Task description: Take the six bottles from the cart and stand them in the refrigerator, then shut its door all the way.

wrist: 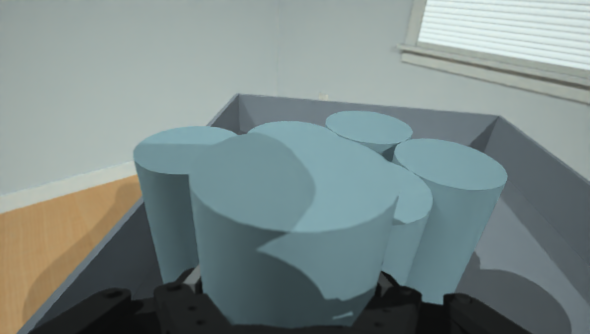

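Observation:
My gripper is shut on a light blue cylindrical bottle, with a dark finger on each side of it. This held bottle is upright, fills the middle of the wrist view and partly hides the bottles behind it. Other light blue bottles stand upright in the grey cart: one at the left, one at the far right, one at the back, and others mostly hidden behind the held one. Whether the held bottle's base touches the cart is hidden. The refrigerator does not show.
The cart's raised side walls surround the standing bottles. Wooden floor shows at the left beyond the cart's edge. Grey walls meet in a corner behind it, and a window with blinds is at the upper right.

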